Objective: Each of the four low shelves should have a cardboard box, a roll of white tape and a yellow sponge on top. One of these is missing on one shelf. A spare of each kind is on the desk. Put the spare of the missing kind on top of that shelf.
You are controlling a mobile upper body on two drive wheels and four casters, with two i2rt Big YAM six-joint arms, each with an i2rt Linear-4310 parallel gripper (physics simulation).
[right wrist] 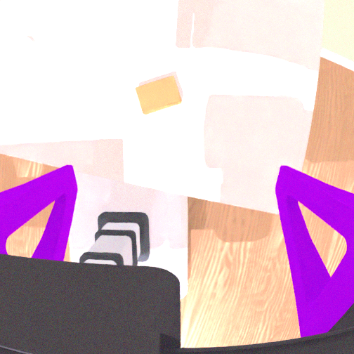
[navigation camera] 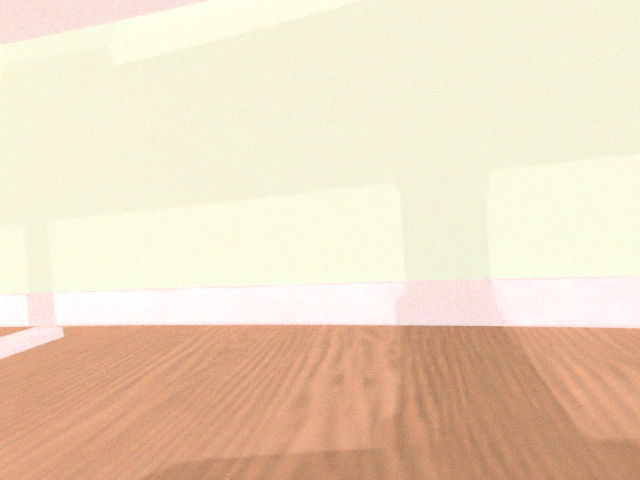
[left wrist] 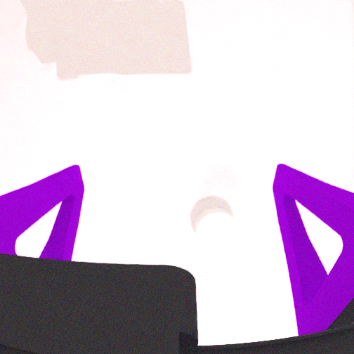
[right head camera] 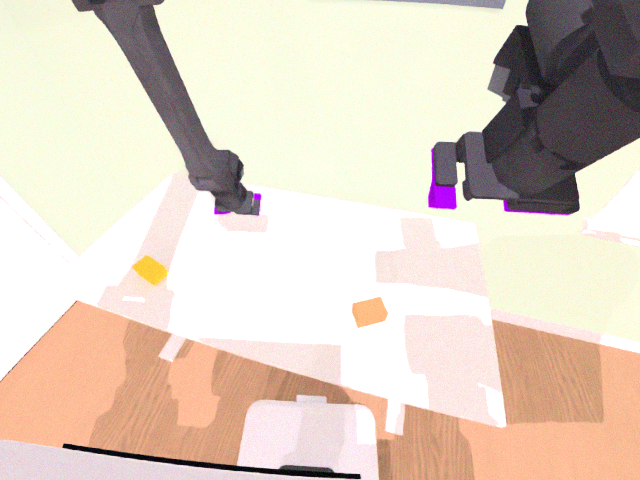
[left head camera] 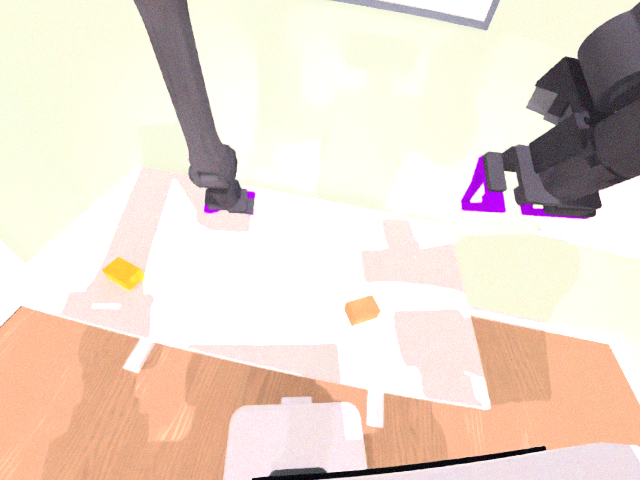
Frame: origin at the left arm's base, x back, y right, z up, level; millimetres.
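Seen in the pictures: left gripper, fingertip midpoint: (right head camera: 244,211) (left head camera: 234,209); right gripper, fingertip midpoint: (right head camera: 467,204) (left head camera: 492,208).
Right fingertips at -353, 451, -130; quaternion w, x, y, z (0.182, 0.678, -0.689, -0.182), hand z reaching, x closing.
Observation:
Pixels of each thing's top centre, then the offset from my right fingertips to it, as dx, dy, dz. Level surfaces: height alone.
- white desk at its surface level: dz -560
- yellow sponge at its top centre: (left head camera: 121,269) (right head camera: 147,266) -255, -808, -515
- orange-brown cardboard box at its top centre: (right head camera: 370,308) (left head camera: 364,306) -131, -42, -510
- wooden floor at its surface level: dz -1280
On the white desk (left head camera: 258,268) (right head camera: 279,268), a yellow sponge (left head camera: 123,272) (right head camera: 150,269) lies near the left end and an orange-brown cardboard box (left head camera: 362,310) (right head camera: 370,312) (right wrist: 159,95) lies right of the middle. In the left wrist view, a faint white tape roll (left wrist: 212,204) shows by its shaded crescent, low between the fingers. My left gripper (left head camera: 231,208) (right head camera: 237,207) (left wrist: 178,175) is open and empty above the desk's far edge. My right gripper (left head camera: 513,209) (right head camera: 480,207) (right wrist: 176,176) is open and empty, to the right of the box. The low shelves do not show.
The desk's white feet (left head camera: 138,355) (left head camera: 375,408) stick out at the near side over the wooden floor (left head camera: 232,384) (navigation camera: 310,403). My white base (left head camera: 294,434) (right head camera: 310,434) is close to the desk's near edge. A pale green wall (navigation camera: 258,129) with a white baseboard (navigation camera: 232,305) stands ahead.

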